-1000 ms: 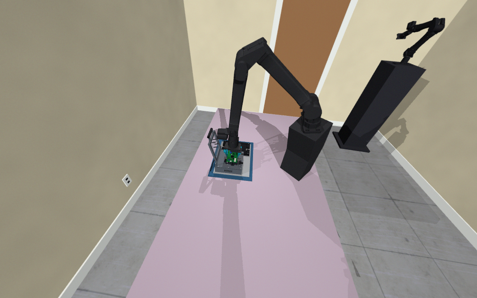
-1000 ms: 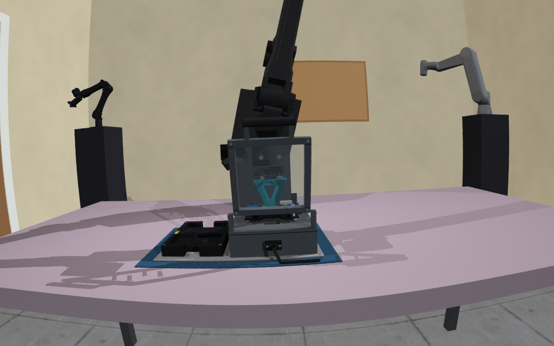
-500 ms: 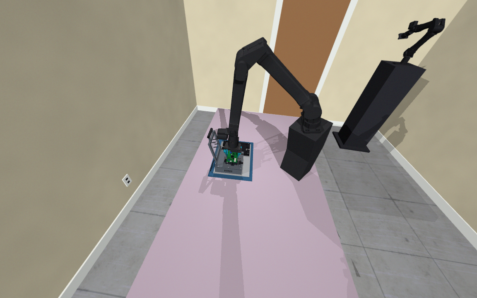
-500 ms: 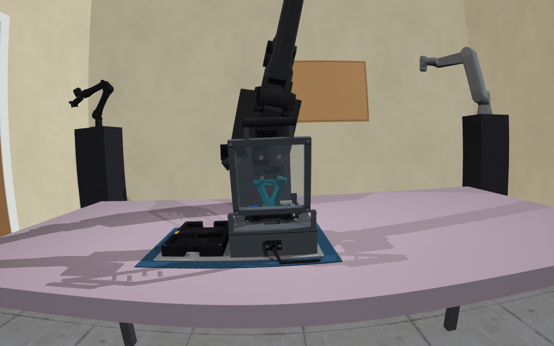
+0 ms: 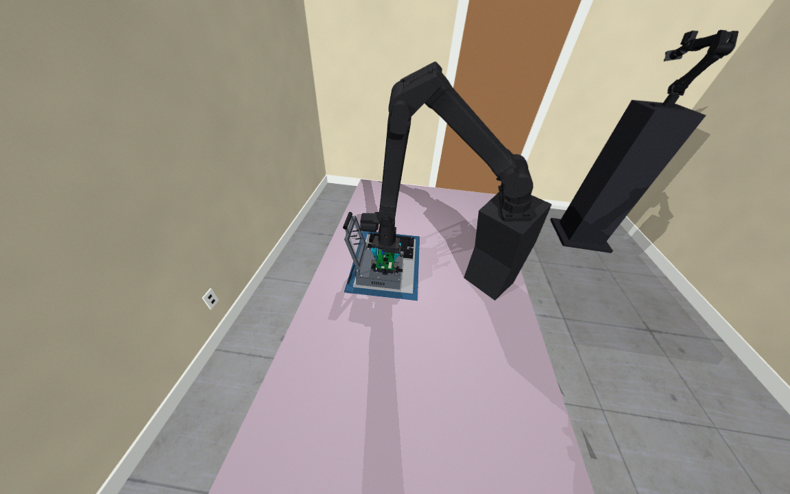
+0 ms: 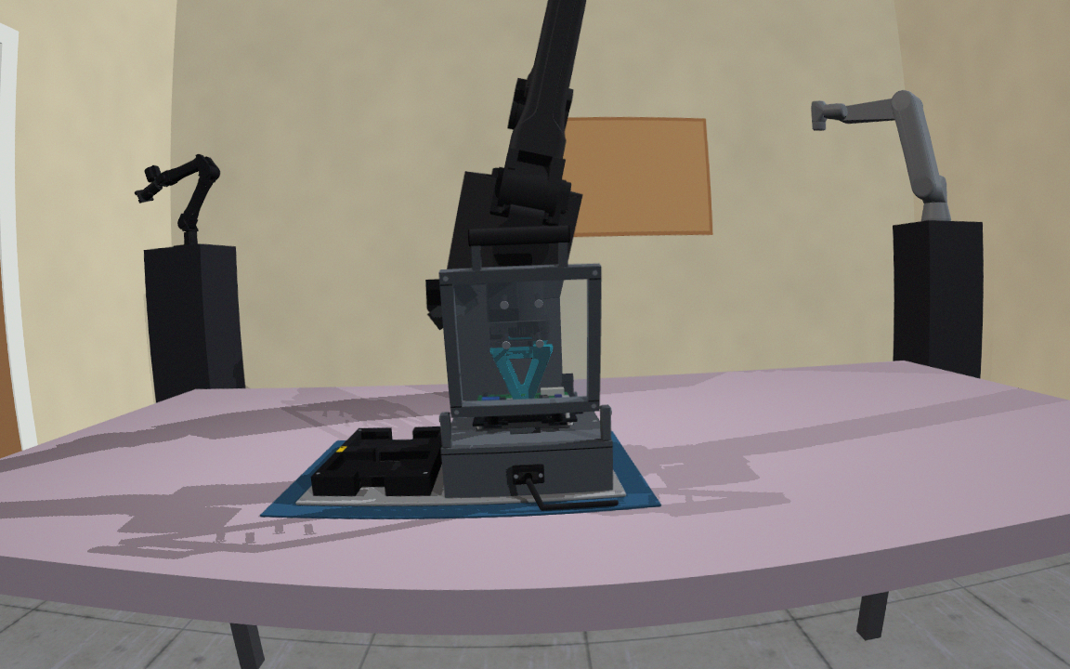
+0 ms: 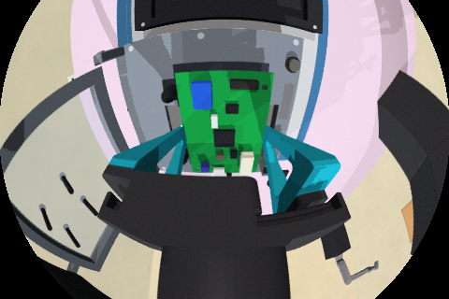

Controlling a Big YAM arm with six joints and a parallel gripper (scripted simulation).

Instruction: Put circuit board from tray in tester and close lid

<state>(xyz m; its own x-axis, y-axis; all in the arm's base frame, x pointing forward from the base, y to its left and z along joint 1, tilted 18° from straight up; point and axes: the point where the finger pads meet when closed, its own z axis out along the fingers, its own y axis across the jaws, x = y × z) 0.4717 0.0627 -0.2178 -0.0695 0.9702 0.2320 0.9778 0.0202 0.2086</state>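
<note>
My hand is right at the green circuit board. The rest, counted from my hand: pin plate 2 cm below, 1 cm to the left, 1 cm ahead; then lid 13 cm ahead, 9 cm above, 1 cm to the left.
</note>
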